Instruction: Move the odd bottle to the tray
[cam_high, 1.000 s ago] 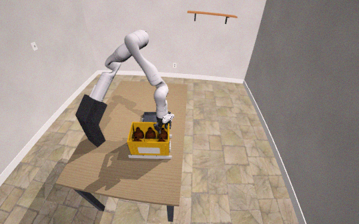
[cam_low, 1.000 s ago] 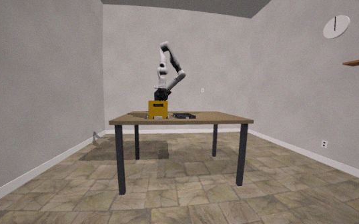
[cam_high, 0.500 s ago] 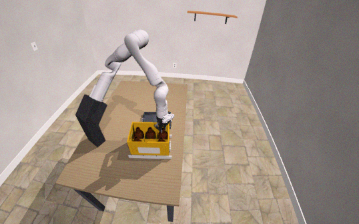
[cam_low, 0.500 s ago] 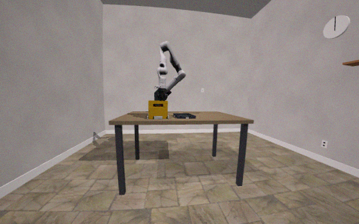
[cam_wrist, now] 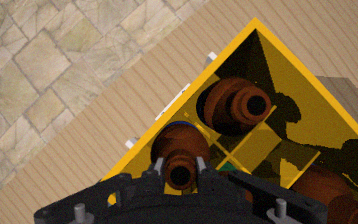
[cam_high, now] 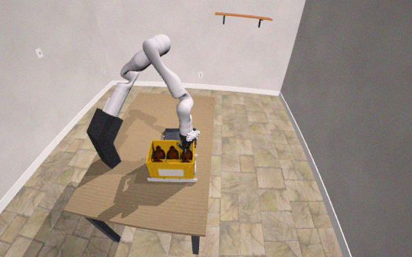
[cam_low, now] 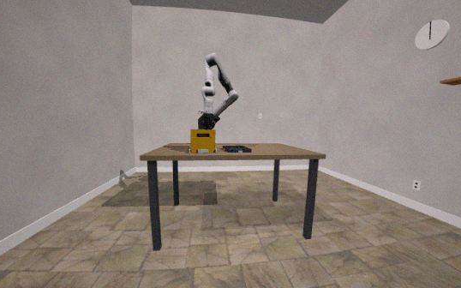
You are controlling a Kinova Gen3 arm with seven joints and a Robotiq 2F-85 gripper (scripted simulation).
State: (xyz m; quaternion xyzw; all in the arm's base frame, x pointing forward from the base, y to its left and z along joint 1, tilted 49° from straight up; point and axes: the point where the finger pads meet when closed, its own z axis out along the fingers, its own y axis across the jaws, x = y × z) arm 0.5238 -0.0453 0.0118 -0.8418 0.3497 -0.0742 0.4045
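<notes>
My hand is 8 cm past the yellow crate, 6 cm to the left of it and 7 cm above it. Also, from my hand: dark grey tray 11 cm behind, 23 cm to the left, 14 cm below.
</notes>
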